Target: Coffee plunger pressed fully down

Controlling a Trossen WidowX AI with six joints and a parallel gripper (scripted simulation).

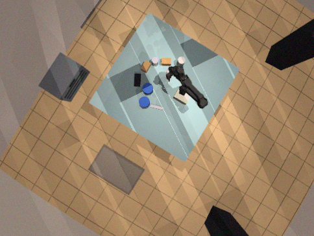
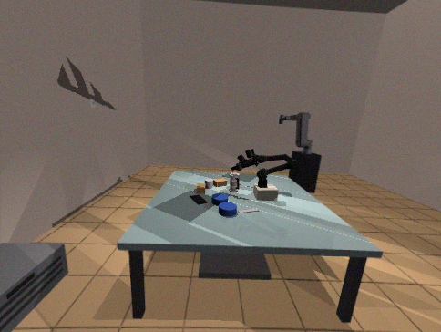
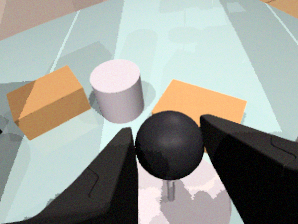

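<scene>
Now: the coffee press 2 cm behind my gripper tip, 2 cm to the left of it and 10 cm below it. The rest, counted from my gripper tip: pale stick: 5 cm behind, 39 cm to the left, 19 cm below.
</scene>
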